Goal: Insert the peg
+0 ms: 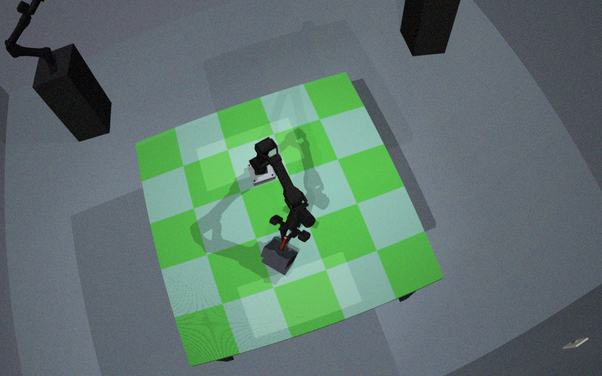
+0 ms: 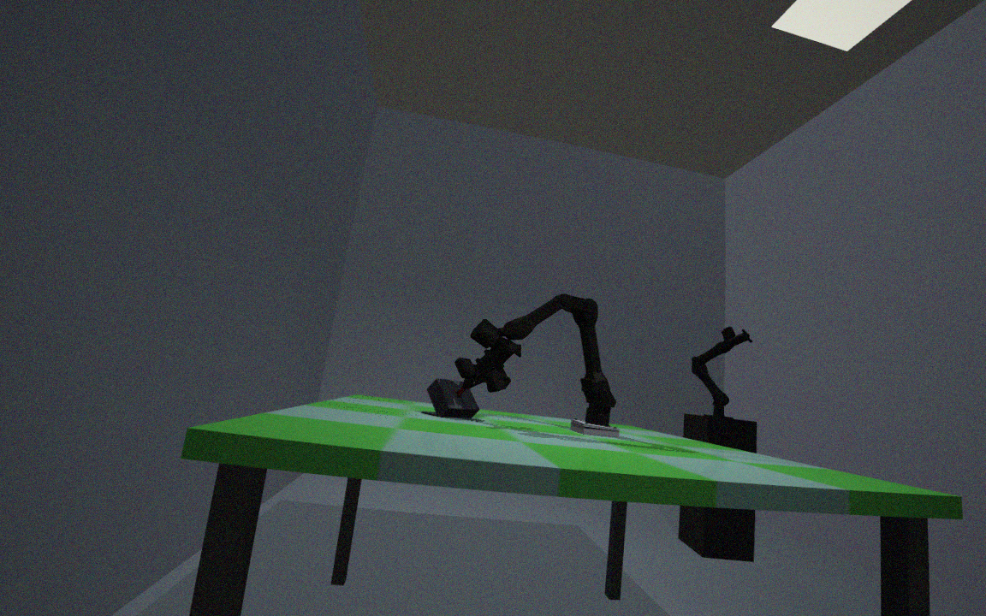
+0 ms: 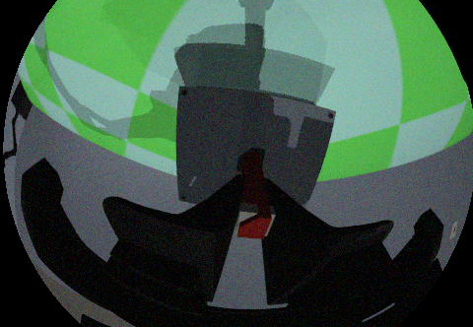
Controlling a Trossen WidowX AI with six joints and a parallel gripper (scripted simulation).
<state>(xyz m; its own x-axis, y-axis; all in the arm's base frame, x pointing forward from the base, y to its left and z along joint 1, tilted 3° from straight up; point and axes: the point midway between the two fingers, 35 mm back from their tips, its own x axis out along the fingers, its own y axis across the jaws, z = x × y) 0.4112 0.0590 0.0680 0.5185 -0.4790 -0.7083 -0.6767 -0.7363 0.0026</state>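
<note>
My gripper tip is 30 mm short of the sloped panel, 30 mm to the left of it and 40 mm above it. Round my gripper tip: red peg (10 mm behind, 10 mm to the left, 10 mm above).
</note>
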